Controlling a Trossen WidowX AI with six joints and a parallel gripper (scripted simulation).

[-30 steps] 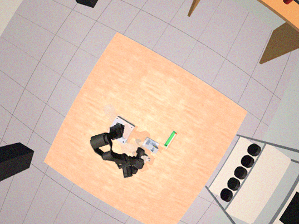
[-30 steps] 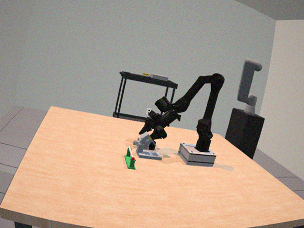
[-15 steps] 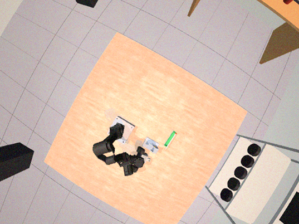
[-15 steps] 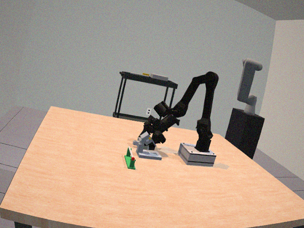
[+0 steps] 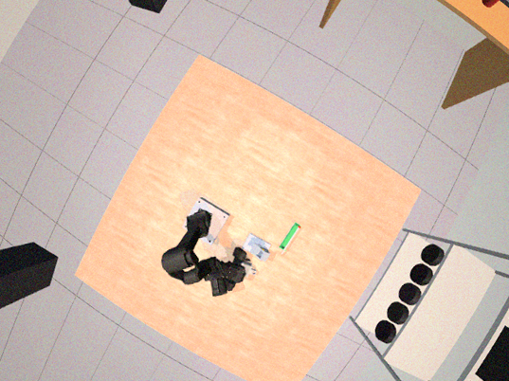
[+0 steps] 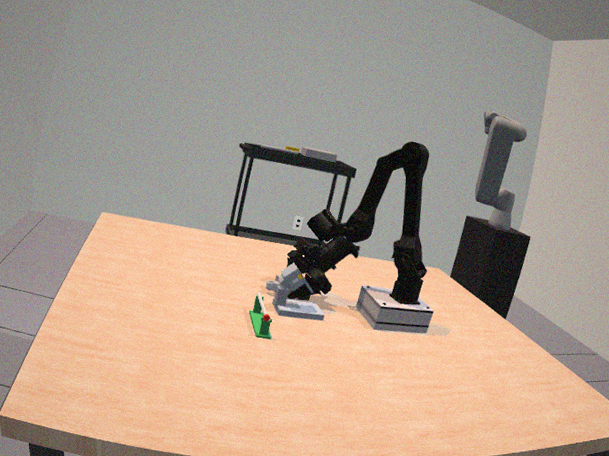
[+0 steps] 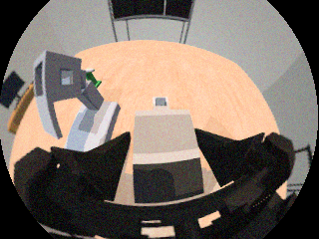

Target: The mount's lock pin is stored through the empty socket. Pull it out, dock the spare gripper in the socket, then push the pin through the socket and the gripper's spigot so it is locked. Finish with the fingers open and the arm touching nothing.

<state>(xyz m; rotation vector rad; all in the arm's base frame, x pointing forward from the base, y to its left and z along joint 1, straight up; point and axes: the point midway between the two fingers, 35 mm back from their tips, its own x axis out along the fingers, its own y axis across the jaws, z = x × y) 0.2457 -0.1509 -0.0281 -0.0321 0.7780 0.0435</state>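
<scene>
Now: gripper tip 12 cm to the right of the grey mount, 4 cm below it and 2 cm short of it. Also, from my gripper tip: green cradle 22 cm to the left, 12 cm ahead, 1 cm above; then spare gripper 1 cm behind, 1 cm above.
</scene>
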